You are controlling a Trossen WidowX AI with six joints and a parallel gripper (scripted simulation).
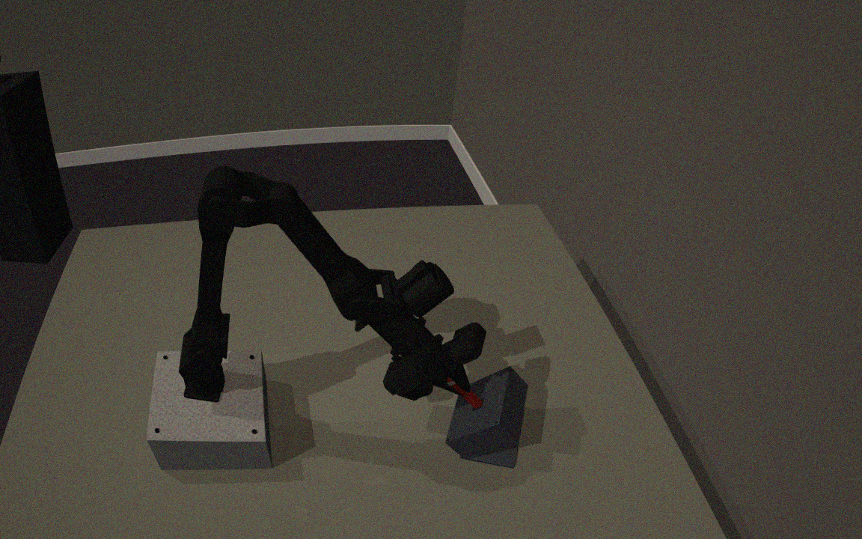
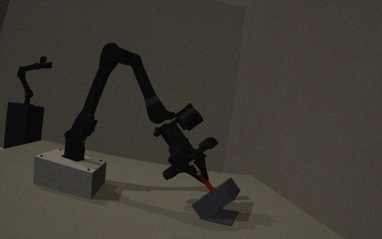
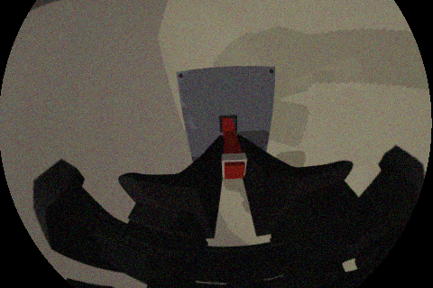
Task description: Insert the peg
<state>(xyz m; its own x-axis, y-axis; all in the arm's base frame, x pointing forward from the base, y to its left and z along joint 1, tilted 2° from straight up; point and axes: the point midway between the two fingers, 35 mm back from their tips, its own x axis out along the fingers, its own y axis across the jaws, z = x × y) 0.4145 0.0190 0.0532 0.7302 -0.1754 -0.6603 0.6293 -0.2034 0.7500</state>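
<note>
The blue-grey sloped panel is 40 mm below my gripper tip, 40 mm ahead of it and 10 mm to the right of it. From my gripper tip the other things lie so: red square peg 10 mm behind, 10 mm above.
</note>
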